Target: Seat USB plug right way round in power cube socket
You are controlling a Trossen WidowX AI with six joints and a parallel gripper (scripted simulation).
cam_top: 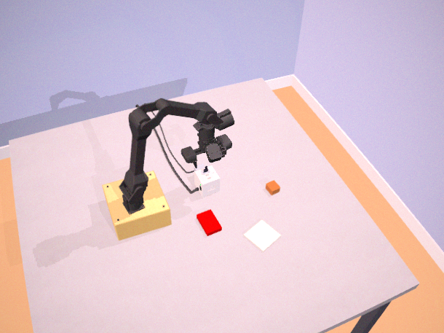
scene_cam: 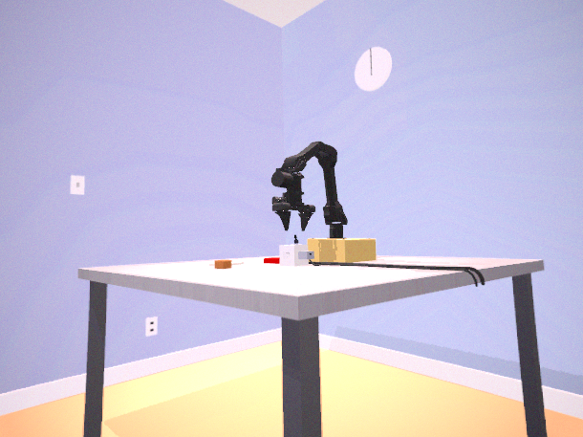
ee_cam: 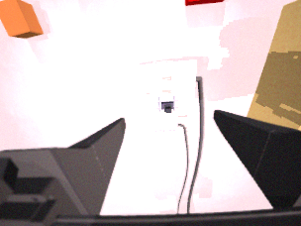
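Right now my gripper tip is 3 cm above the small USB plug. Round my gripper tip: white flat tile 5 cm ahead, 32 cm to the right, 12 cm below; red flat block 9 cm behind, 17 cm to the right, 12 cm below; small orange block 21 cm ahead, 16 cm to the right, 11 cm below.
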